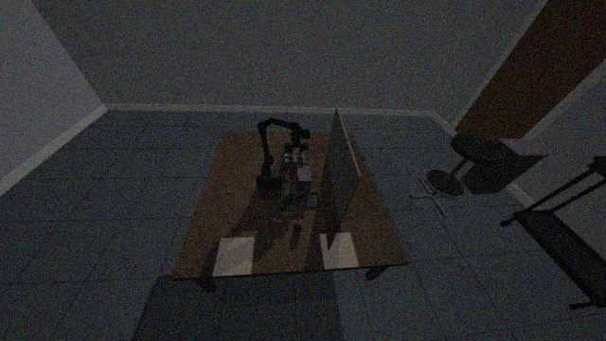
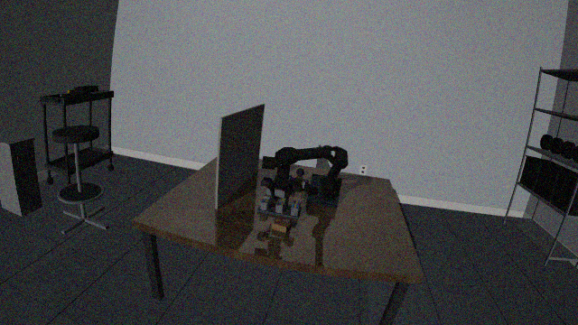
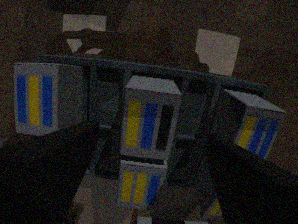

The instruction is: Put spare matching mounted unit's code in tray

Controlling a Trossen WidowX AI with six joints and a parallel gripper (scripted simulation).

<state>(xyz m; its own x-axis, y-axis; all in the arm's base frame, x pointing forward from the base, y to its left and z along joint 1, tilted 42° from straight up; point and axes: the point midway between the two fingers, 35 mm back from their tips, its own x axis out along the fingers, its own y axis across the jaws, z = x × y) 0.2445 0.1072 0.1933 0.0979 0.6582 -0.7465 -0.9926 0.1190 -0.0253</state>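
My gripper tip is 30 mm above the grey spare block. Also, from my gripper tip: tan box: 30 mm behind, 160 mm to the left, 50 mm below; white panel: 260 mm ahead, 270 mm to the right, 160 mm above.
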